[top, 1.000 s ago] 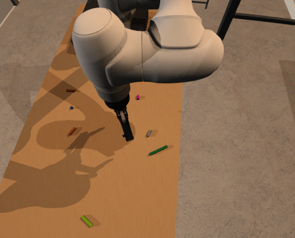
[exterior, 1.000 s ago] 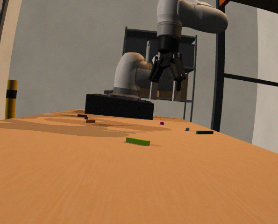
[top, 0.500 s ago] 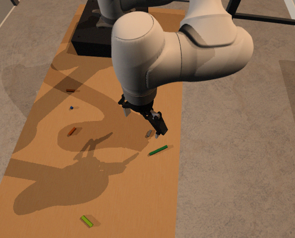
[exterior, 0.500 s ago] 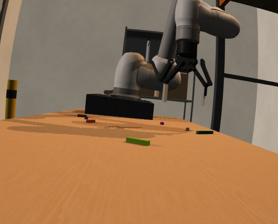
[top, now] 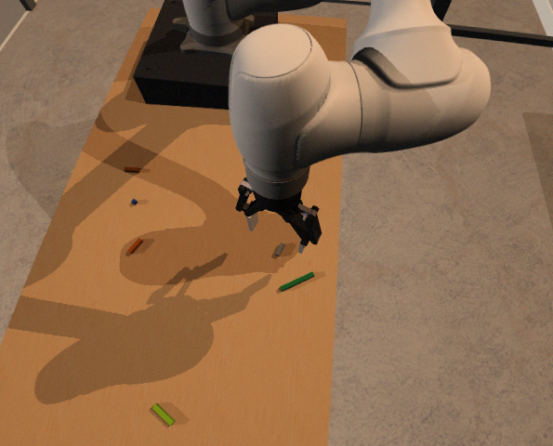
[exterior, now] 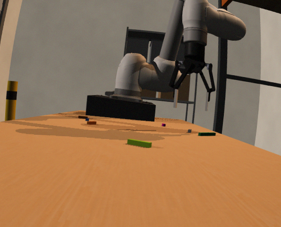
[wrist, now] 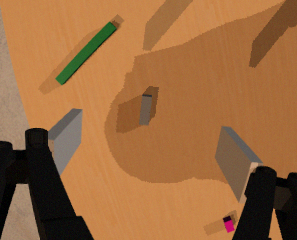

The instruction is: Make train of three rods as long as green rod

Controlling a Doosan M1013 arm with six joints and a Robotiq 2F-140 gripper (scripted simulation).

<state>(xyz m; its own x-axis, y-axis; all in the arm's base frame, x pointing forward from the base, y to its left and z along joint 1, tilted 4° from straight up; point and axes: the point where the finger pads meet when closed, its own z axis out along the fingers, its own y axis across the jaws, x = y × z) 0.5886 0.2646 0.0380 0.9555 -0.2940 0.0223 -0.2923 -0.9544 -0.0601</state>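
The grey rod is 100 mm below my hand. Round my hand: green rod (70 mm ahead, 50 mm to the left, 100 mm below); magenta rod (170 mm behind, 80 mm to the right, 100 mm below); blue rod (70 mm behind, 380 mm to the right, 100 mm below).
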